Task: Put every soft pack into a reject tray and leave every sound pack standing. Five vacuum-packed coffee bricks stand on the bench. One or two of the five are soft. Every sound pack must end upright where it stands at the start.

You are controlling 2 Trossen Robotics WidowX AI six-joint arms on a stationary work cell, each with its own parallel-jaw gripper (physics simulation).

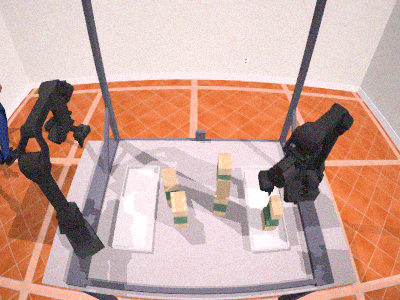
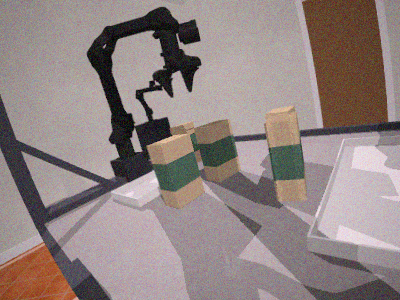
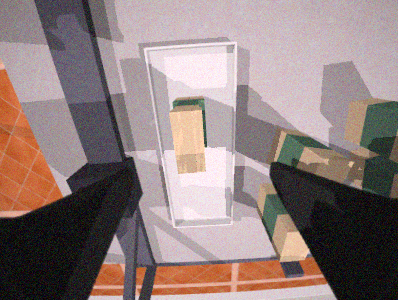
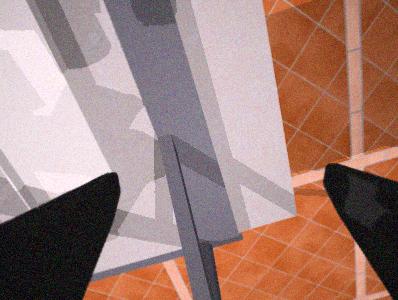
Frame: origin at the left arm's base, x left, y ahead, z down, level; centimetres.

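Seen in the pictures: left gripper, fingertip midpoint: [image 1: 282, 194] [image 2: 180, 94] [image 3: 202, 171]; right gripper, fingertip midpoint: [image 1: 72, 144] [image 4: 221, 177]; left arm's base, origin of the base link: [image 2: 127, 156]; right arm's base, origin of the base link: [image 1: 80, 235].
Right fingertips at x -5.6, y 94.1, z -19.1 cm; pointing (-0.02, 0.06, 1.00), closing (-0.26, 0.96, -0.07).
Pixels of each thing's middle, then the offset from my right fingertips to it.
- fifth brick, body centre: [image 3: 190, 127] [image 2: 186, 144] [image 1: 272, 213] dx +18.2, dy -75.4, dz +19.7 cm
- right-hand reject tray, body centre: [image 3: 197, 154] [image 1: 263, 205] dx +10.5, dy -74.8, dz +25.9 cm
- left-hand reject tray, body centre: [image 4: 3, 72] [image 2: 379, 175] [image 1: 137, 204] dx +9.5, dy -22.8, dz +25.9 cm
Four coffee bricks, tan with green bands, stand upright on the bench: two left of centre [image 1: 170, 181] [image 1: 179, 209] and two right of centre [image 1: 224, 165] [image 1: 222, 191]. A fifth brick [image 1: 272, 214] [image 3: 189, 132] stands in the right-hand reject tray [image 1: 256, 200] [image 3: 200, 70]. The left-hand reject tray [image 1: 132, 220] holds no brick. Which bricks are soft cannot be told by look. My left gripper [image 1: 268, 190] [image 2: 181, 93] [image 3: 202, 171] is open and empty, above the right-hand tray. My right gripper [image 1: 82, 139] [image 4: 221, 177] is open and empty, beyond the bench's left edge.
The second brick of each pair stands close to the first. Dark frame rails [image 1: 92, 215] [image 1: 315, 235] run along the bench sides outside the trays, with tall posts [image 1: 97, 55] [image 1: 306, 60] at the back corners. Tiled floor surrounds the bench.
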